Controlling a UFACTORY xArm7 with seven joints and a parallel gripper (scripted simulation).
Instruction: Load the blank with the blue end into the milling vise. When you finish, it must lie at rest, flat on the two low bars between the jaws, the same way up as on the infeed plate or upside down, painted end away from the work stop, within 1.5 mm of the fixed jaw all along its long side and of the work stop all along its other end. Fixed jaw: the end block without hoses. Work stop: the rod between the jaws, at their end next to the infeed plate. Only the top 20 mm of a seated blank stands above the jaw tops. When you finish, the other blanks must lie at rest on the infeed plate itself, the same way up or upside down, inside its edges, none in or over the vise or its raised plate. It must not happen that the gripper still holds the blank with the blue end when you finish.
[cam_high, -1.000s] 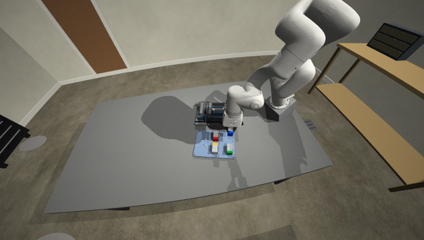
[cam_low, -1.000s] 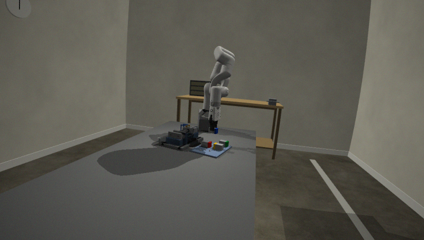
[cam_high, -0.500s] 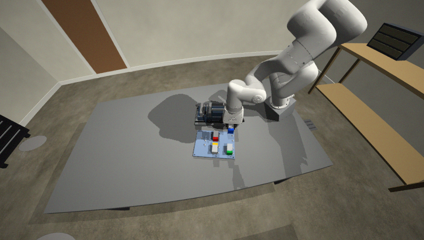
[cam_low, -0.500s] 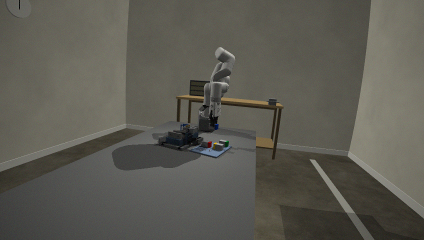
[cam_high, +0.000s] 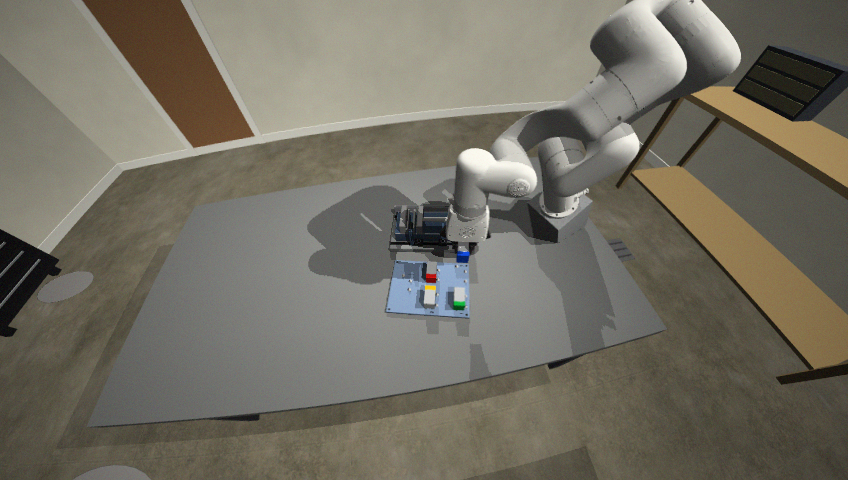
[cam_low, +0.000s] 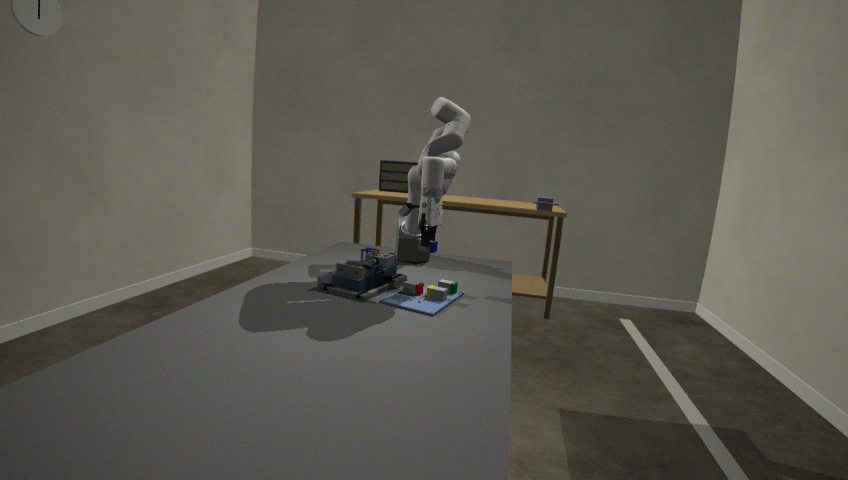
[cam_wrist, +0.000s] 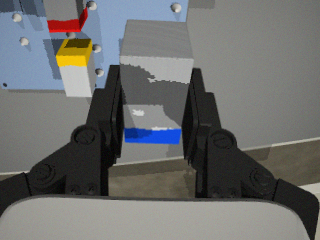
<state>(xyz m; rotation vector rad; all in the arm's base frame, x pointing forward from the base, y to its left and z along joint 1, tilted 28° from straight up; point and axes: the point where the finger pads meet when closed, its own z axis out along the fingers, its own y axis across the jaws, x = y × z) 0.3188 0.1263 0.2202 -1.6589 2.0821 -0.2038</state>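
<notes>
The blue-ended blank lies 20 mm below my hand. From my hand the other things lie so: yellow-ended blank: 160 mm below, 100 mm ahead, 70 mm to the left; then red-ended blank: 160 mm below, 90 mm ahead, 20 mm to the right; then green-ended blank: 160 mm below, 90 mm to the left, 20 mm ahead.
</notes>
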